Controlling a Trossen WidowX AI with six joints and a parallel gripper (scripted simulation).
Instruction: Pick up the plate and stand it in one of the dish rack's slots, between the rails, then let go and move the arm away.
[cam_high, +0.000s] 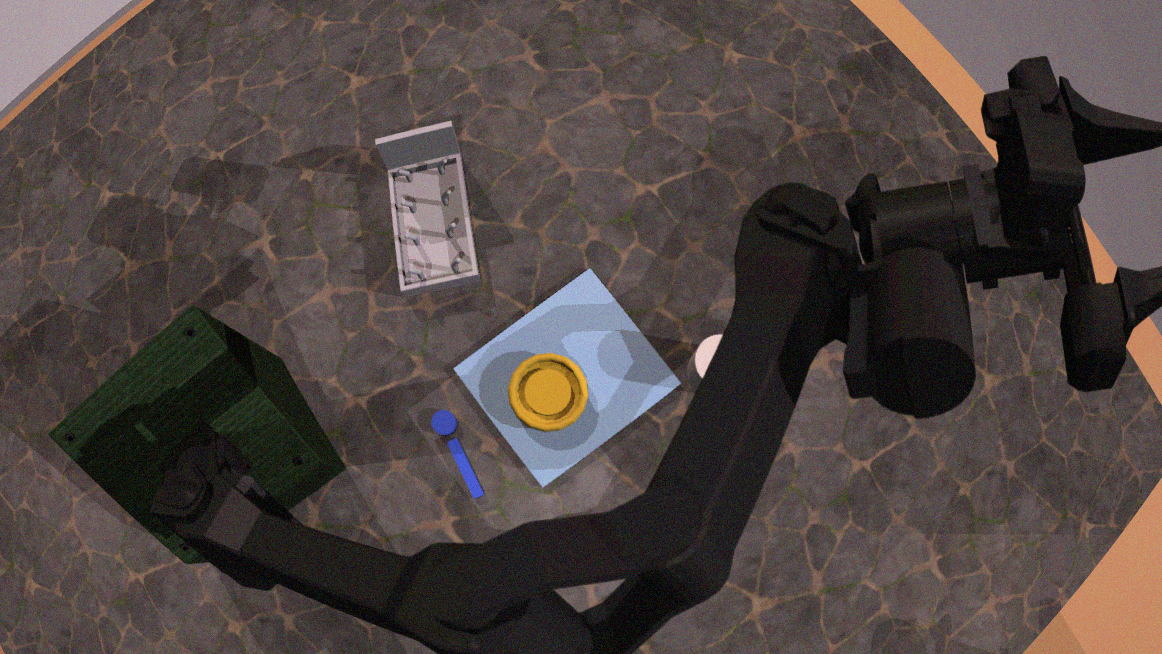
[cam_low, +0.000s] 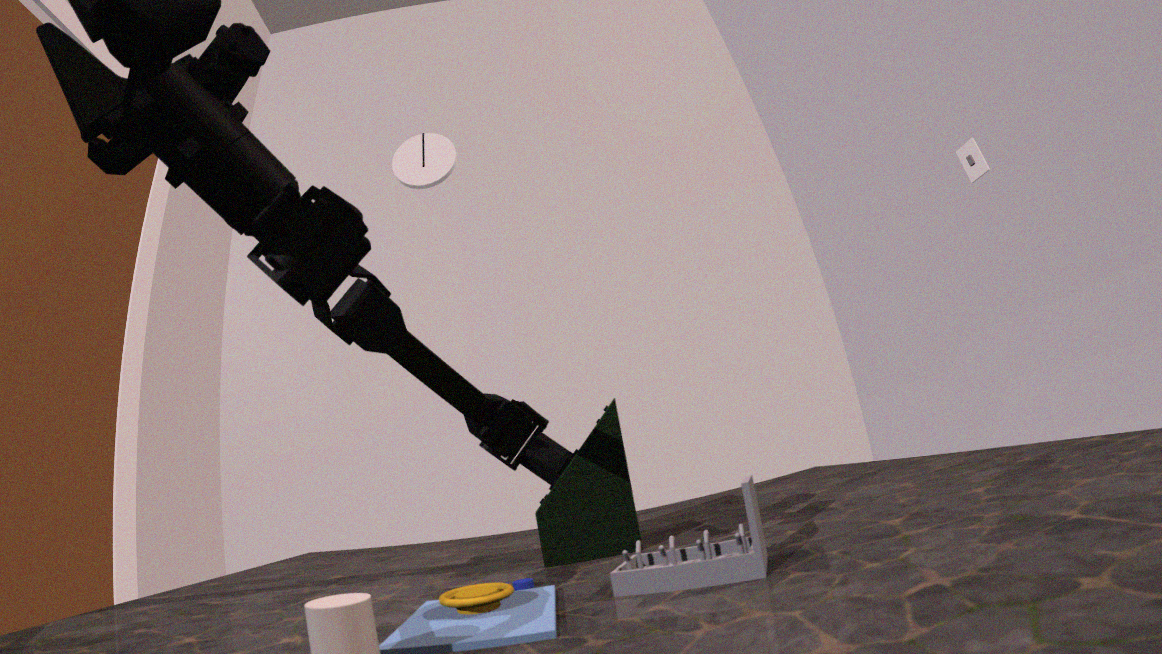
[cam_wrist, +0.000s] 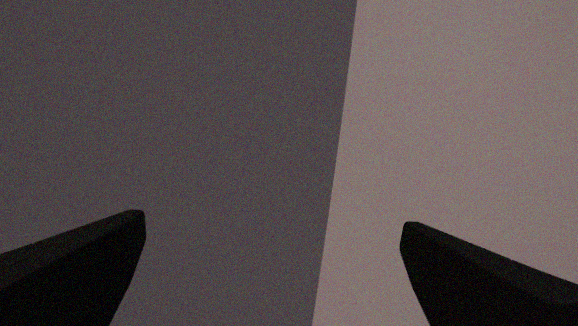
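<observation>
The yellow plate lies 410 mm below my gripper tip, 300 mm behind it and 210 mm to the left of it. Also, from my gripper tip: white cylinder (400 mm below, 180 mm behind, 140 mm to the left); light blue mat (420 mm below, 280 mm behind, 210 mm to the left); blue spoon (420 mm below, 390 mm behind, 230 mm to the left).
</observation>
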